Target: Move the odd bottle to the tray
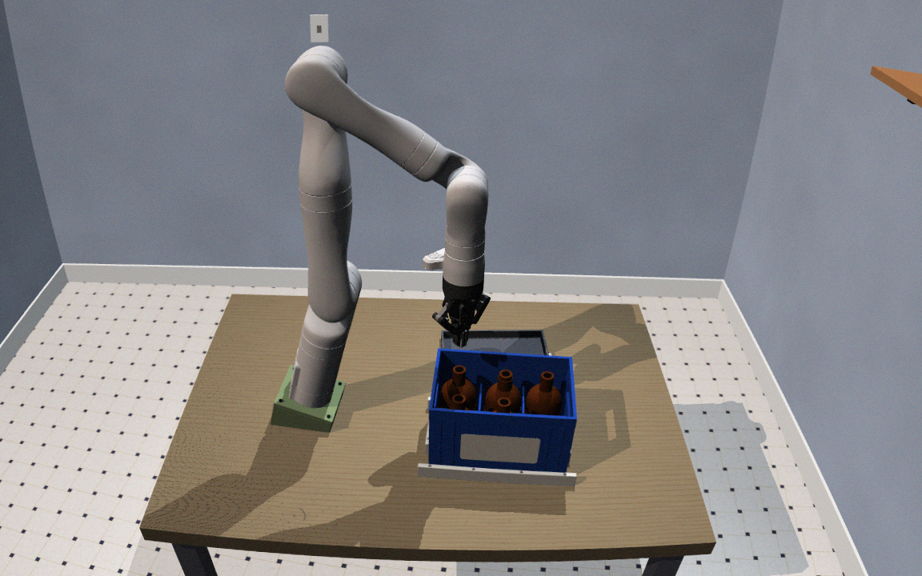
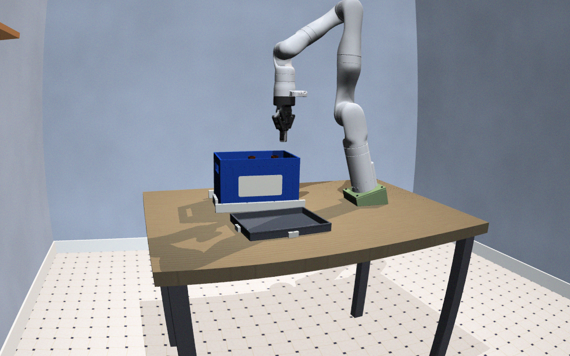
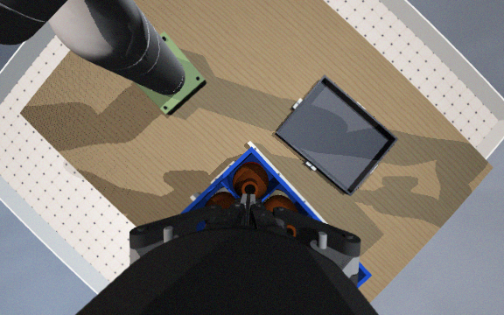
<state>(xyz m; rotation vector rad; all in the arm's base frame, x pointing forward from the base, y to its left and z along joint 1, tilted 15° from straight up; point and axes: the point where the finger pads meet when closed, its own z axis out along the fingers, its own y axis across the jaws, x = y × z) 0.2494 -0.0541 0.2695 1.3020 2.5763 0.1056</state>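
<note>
Right now the blue crate is 80 mm ahead of my hand, 60 mm to the right of it and 160 mm below it. From my hand the other things lie so: dark grey tray (110 mm ahead, 220 mm to the left, 230 mm below).
</note>
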